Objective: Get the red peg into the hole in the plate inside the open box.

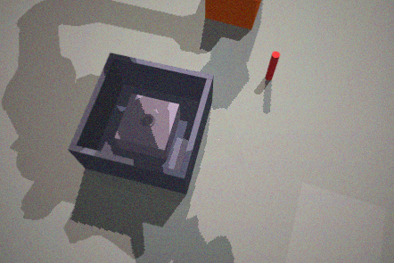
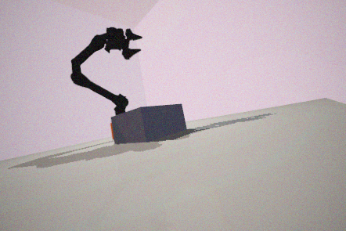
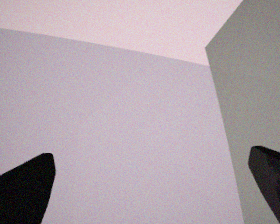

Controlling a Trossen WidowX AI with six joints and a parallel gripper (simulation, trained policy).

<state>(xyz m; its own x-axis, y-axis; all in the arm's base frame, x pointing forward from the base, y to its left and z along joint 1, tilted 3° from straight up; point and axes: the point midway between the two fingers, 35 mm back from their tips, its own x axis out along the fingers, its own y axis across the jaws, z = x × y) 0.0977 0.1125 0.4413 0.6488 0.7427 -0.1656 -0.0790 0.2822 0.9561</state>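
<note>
Now: the red peg 10 mm to the left of my gripper tip and 480 mm below it. From my gripper tip the other things lie so: grey box: 210 mm ahead, 150 mm to the right, 490 mm below; then plate: 210 mm ahead, 150 mm to the right, 480 mm below.
</note>
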